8 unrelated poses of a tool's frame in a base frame.
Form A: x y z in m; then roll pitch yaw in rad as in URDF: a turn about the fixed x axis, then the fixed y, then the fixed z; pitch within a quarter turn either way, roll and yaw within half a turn.
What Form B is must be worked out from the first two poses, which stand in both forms.
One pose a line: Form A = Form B
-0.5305 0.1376 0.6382 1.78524 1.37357 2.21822 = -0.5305 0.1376 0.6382 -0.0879 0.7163 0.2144 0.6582
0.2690 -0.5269 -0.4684 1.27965 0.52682 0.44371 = 0.2690 -0.5269 -0.4684 0.5164 0.3306 0.0188 0.7898
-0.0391 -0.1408 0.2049 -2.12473 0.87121 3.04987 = -0.0391 -0.1408 0.2049 0.2415 0.7817 -0.4578 0.3480
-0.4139 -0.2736 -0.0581 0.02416 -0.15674 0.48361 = -0.4139 -0.2736 -0.0581 0.0304 -0.0731 0.2396 0.9676
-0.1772 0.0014 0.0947 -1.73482 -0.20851 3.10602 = -0.1772 0.0014 0.0947 0.0538 -0.7596 0.6418 0.0908
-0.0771 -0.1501 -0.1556 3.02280 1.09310 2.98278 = -0.0771 -0.1501 -0.1556 0.0369 0.8526 0.0094 0.5212
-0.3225 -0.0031 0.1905 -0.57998 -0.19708 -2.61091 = -0.3225 -0.0031 0.1905 -0.1656 0.2499 -0.9276 0.2229
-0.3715 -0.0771 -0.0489 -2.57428 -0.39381 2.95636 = -0.3715 -0.0771 -0.0489 -0.0326 -0.9425 0.2559 0.2124
